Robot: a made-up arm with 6 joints. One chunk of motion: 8 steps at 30 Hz.
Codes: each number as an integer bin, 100 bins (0 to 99) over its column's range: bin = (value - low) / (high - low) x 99, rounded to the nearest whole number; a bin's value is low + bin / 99 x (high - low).
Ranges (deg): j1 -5..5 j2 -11..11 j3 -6..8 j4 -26..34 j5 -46..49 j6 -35..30
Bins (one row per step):
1: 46 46 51 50 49 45
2: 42 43 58 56 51 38
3: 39 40 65 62 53 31
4: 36 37 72 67 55 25
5: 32 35 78 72 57 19
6: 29 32 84 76 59 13
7: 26 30 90 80 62 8
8: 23 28 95 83 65 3
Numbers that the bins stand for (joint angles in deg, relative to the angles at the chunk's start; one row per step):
1: -0.35 -0.78 1.21 4.30 1.02 -5.45
2: -0.76 -1.44 2.20 7.94 2.94 -10.05
3: -1.06 -2.11 3.19 11.58 4.86 -14.65
4: -1.36 -2.78 4.18 14.61 6.78 -18.59
5: -1.77 -3.22 5.03 17.64 8.70 -22.53
6: -2.07 -3.89 5.88 20.06 10.62 -26.46
7: -2.37 -4.33 6.73 22.48 13.49 -29.75
8: -2.68 -4.78 7.43 24.30 16.37 -33.03

